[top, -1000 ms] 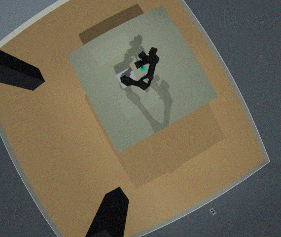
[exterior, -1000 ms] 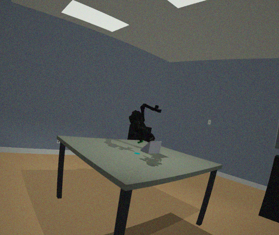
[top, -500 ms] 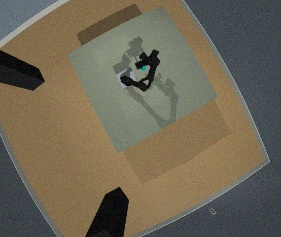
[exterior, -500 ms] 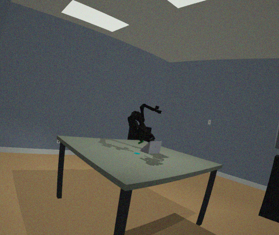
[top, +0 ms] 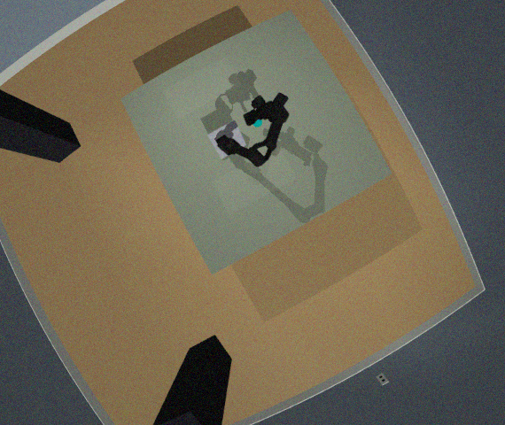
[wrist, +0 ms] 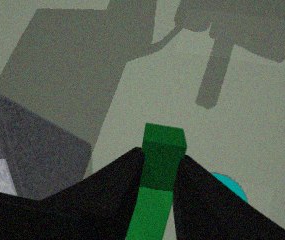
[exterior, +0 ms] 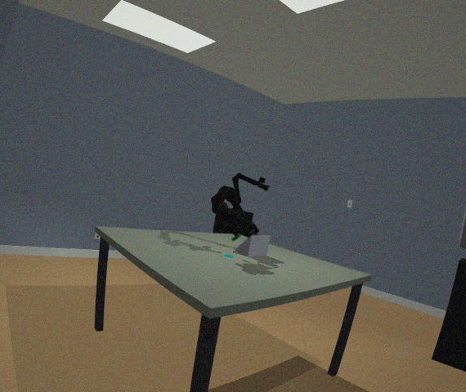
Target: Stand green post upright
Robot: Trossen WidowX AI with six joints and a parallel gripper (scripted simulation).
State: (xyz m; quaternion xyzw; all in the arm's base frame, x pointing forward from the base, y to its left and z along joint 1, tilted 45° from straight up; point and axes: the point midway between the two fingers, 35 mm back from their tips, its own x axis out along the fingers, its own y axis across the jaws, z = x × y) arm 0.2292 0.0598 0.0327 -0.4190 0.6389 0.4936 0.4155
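The cyan circle lies 13 cm below my gripper tip, 3 cm ahead of it and 2 cm to the right of it. Round my gripper tip: green post (2 cm to the right, 1 cm below).
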